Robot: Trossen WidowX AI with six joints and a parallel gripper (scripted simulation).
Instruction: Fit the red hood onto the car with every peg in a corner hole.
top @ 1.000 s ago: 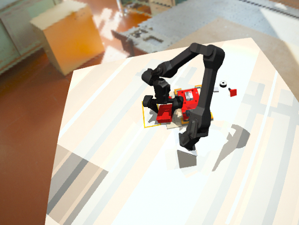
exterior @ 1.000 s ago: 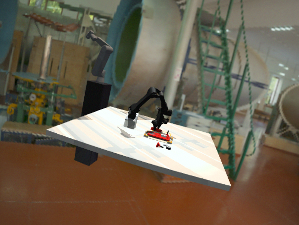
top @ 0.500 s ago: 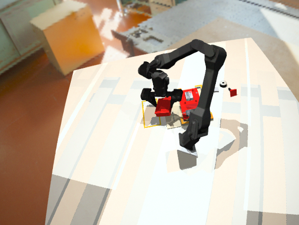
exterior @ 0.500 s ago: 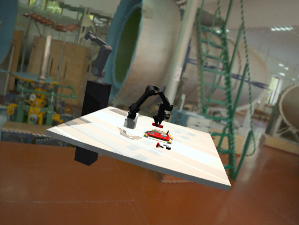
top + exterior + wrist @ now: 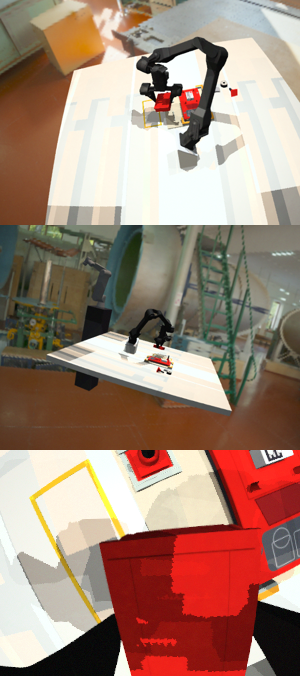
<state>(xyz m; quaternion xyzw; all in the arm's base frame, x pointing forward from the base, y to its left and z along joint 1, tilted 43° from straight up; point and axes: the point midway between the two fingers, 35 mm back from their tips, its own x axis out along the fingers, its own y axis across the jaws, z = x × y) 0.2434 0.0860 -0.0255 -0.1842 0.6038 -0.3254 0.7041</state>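
Right now my gripper tip is 9 cm short of the grey engine block, 12 cm to the left of it and 8 cm above it. Round my gripper tip: red hood: 1 cm above; black wheel: 18 cm ahead, 33 cm to the right, 10 cm below; white bit: 15 cm ahead, 28 cm to the right, 10 cm below.
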